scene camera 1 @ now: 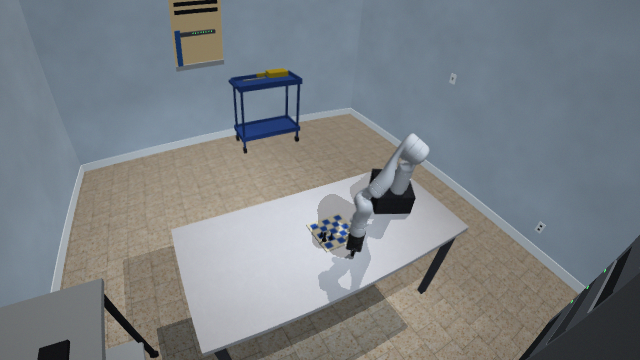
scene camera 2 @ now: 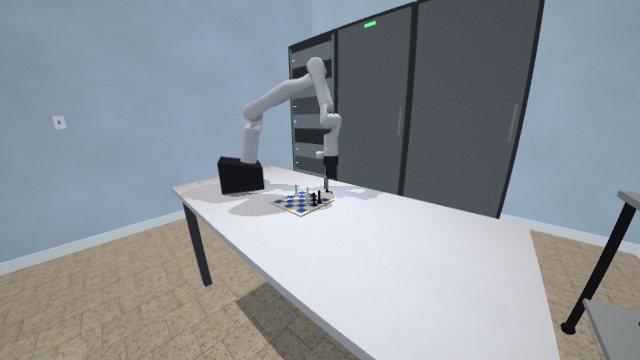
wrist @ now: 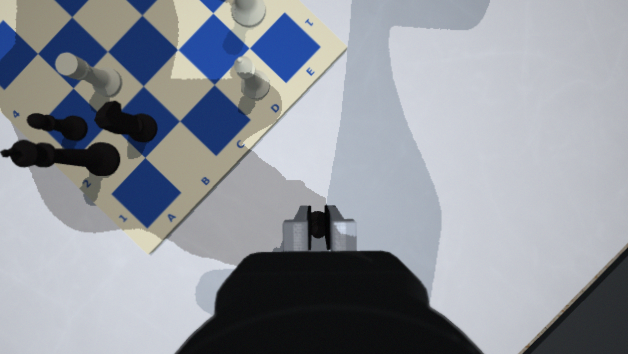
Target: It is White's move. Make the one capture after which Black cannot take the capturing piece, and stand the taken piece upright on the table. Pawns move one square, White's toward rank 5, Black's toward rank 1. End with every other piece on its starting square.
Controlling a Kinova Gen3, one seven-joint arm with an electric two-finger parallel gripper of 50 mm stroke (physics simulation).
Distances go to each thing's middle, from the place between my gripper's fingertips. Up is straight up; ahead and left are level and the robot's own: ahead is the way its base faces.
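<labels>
Taking the slim white piece point(wrist: 255, 84) as the reference, my hand is 1 cm below it, 3 cm past it and 11 cm to the left of it. The blue-and-cream chessboard point(scene camera 1: 338, 225), counted from my hand, is 1 cm below, 2 cm ahead and 18 cm to the right.
</labels>
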